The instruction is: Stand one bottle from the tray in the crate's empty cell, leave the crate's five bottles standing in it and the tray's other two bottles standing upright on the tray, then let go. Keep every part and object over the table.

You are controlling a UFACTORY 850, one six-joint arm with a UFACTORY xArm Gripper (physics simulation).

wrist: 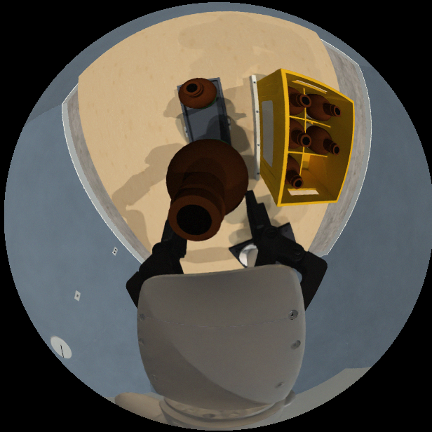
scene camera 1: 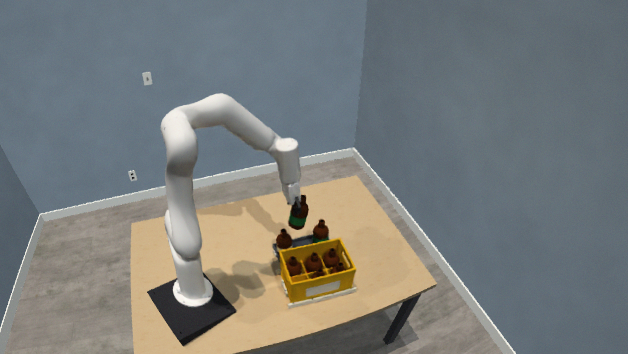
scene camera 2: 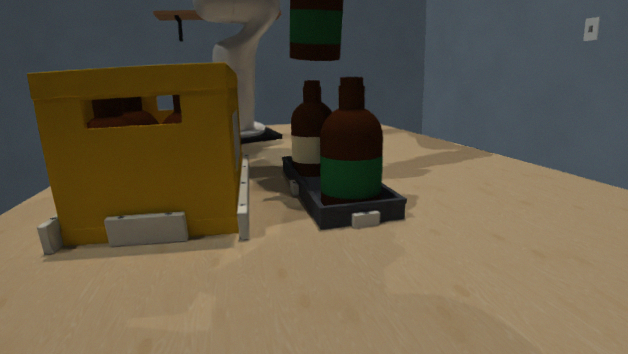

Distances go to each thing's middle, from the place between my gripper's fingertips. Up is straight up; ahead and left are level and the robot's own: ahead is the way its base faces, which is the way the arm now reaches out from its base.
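Labels:
There is the cream-labelled bottle (scene camera 2: 307, 119), and my hand is 20 cm above it. Measured from the bottle, my hand is also 5 cm past it and 2 cm to the right of it.

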